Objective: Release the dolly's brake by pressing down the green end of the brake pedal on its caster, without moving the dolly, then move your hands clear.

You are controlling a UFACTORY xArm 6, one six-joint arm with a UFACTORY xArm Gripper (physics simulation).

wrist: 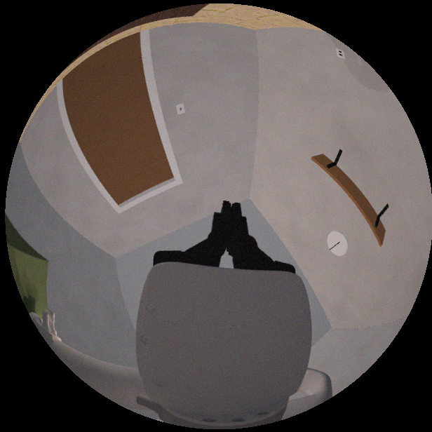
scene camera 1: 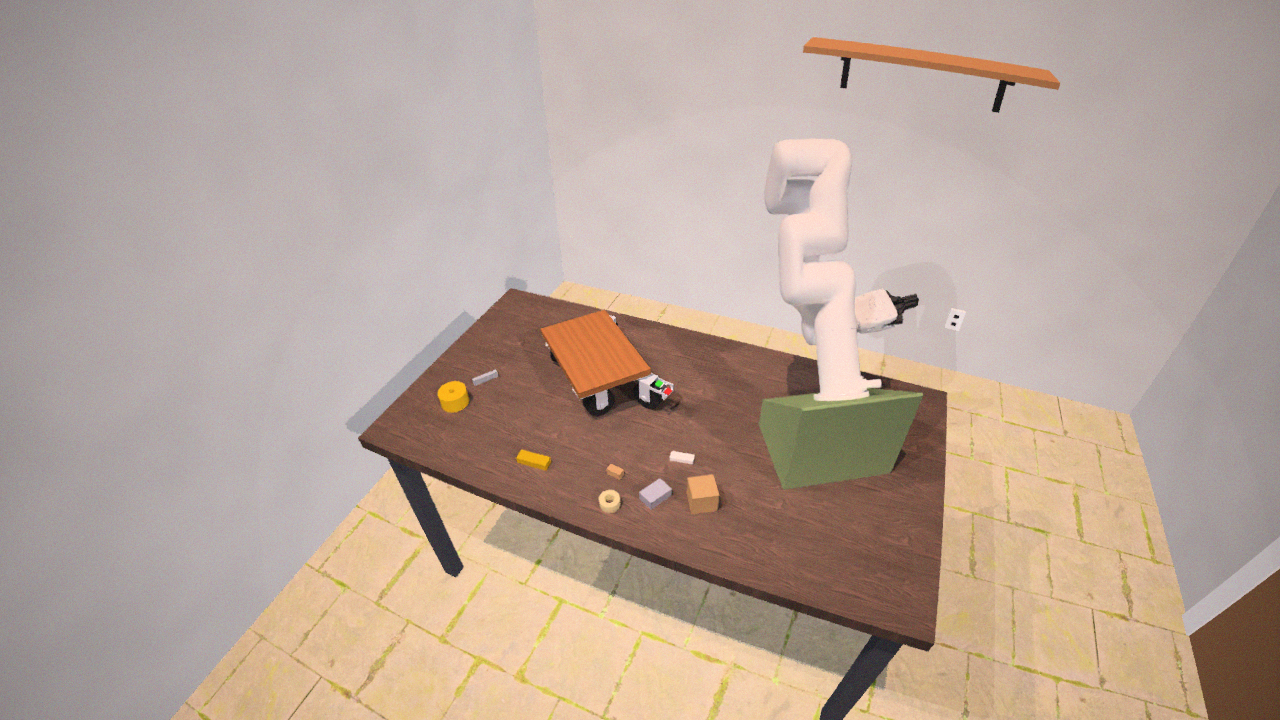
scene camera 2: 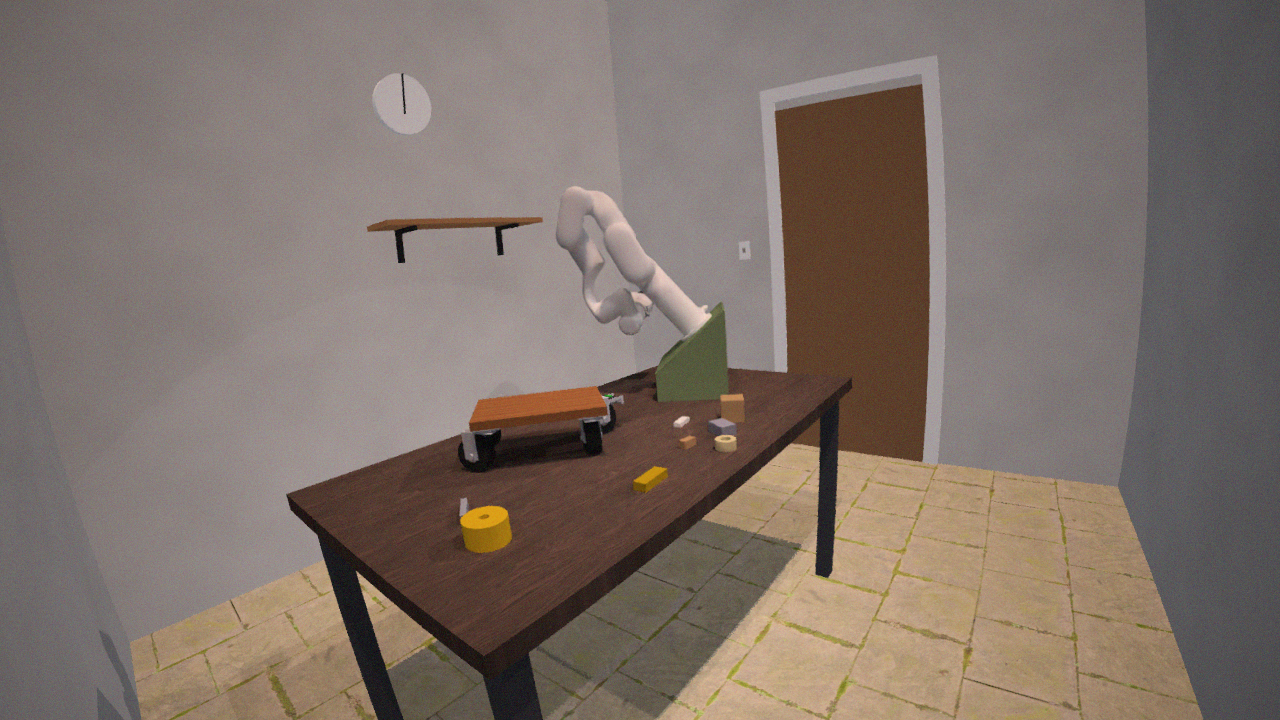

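The dolly (scene camera 1: 595, 351) (scene camera 2: 539, 407), an orange wooden board on black-wheeled casters, stands on the dark table (scene camera 1: 805, 555) (scene camera 2: 572, 537). The brake pedal sits on the caster at the board's corner nearest the arm's base. Its green end (scene camera 1: 659, 383) (scene camera 2: 608, 396) lies beside the board, and its red end (scene camera 1: 667, 391) lies farther out. The pedal's tilt is too small to tell. My gripper (scene camera 1: 914, 300) (wrist: 228, 212) is shut and empty, high beyond the table's back edge, well away from the dolly and pointing away from it. The dolly does not show in the wrist view.
The green wedge base (scene camera 1: 841, 440) (scene camera 2: 702, 367) carries the arm. An orange block (scene camera 1: 702, 493), grey block (scene camera 1: 655, 492), cream ring (scene camera 1: 602, 507), white piece (scene camera 1: 682, 457), yellow bar (scene camera 1: 533, 459) and yellow cylinder (scene camera 1: 453, 397) lie on the table. A shelf (scene camera 1: 930, 62) (scene camera 2: 456, 221) hangs on the wall.
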